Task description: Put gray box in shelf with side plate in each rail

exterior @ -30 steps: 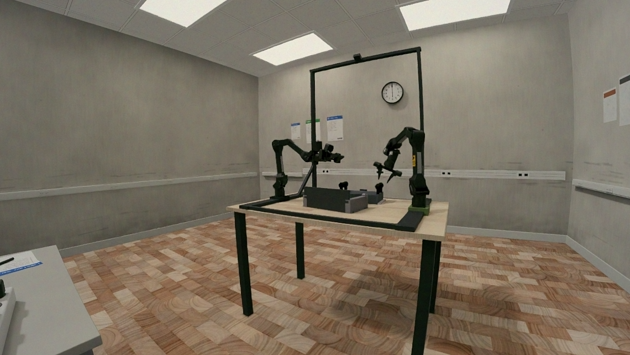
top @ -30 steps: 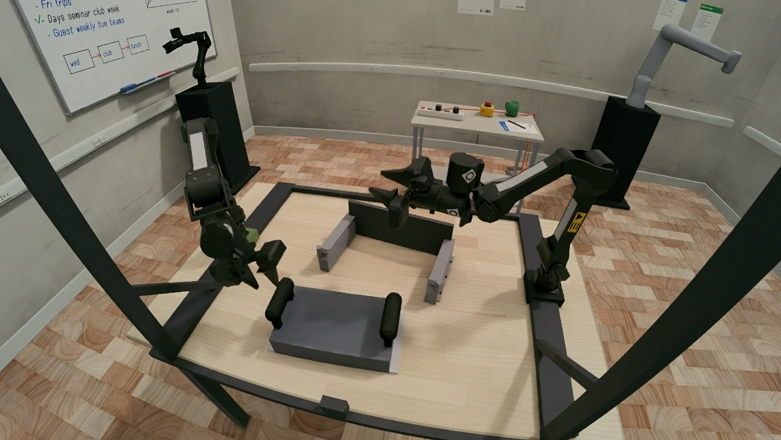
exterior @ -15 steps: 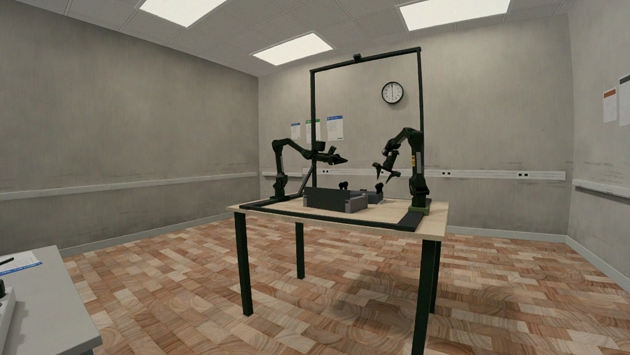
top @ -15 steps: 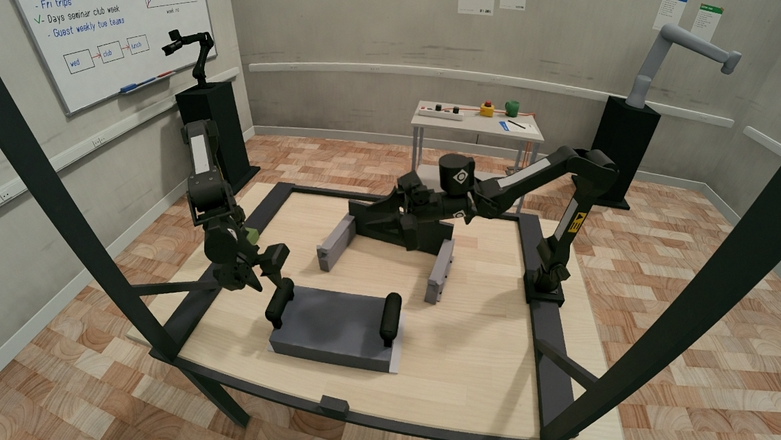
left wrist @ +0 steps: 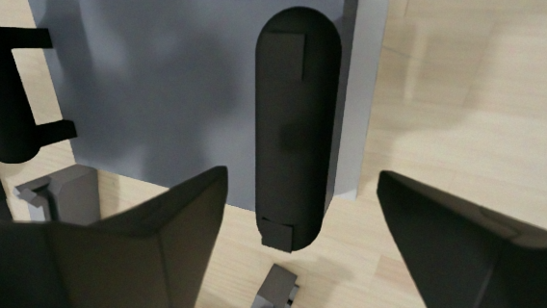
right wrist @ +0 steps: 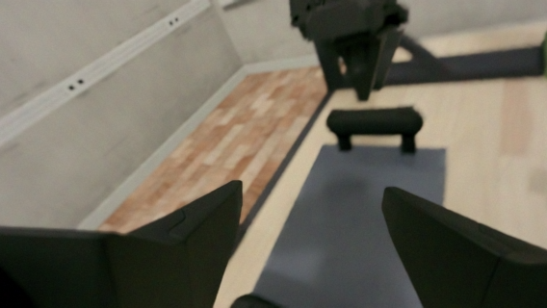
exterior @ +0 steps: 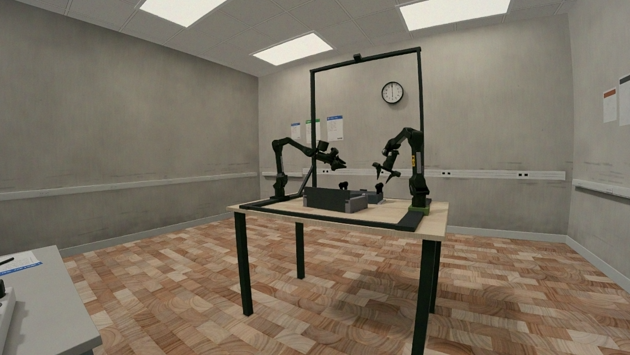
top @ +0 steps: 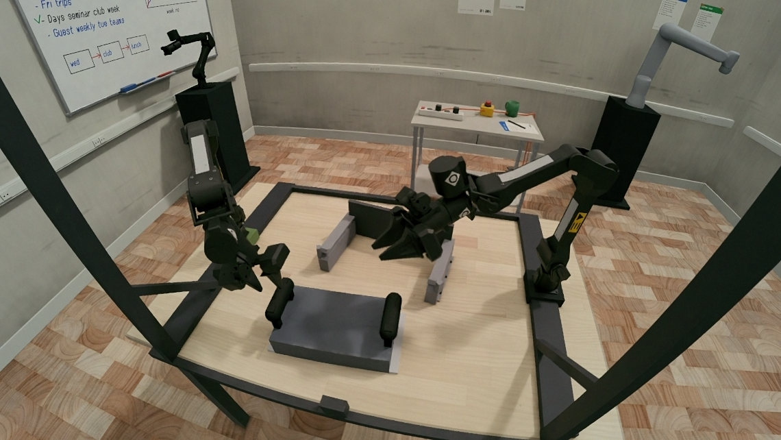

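The gray box is 20 cm below my right hand, 11 cm to the left of it and 7 cm behind it. Round my right hand: dark back plate 28 cm ahead, 17 cm below, 3 cm to the left.
Right now my left hand is 150 mm to the left of the gray box, 110 mm above it and 10 mm short of it. From my left hand the other things lie so: dark back plate: 350 mm ahead, 240 mm to the right, 80 mm below.
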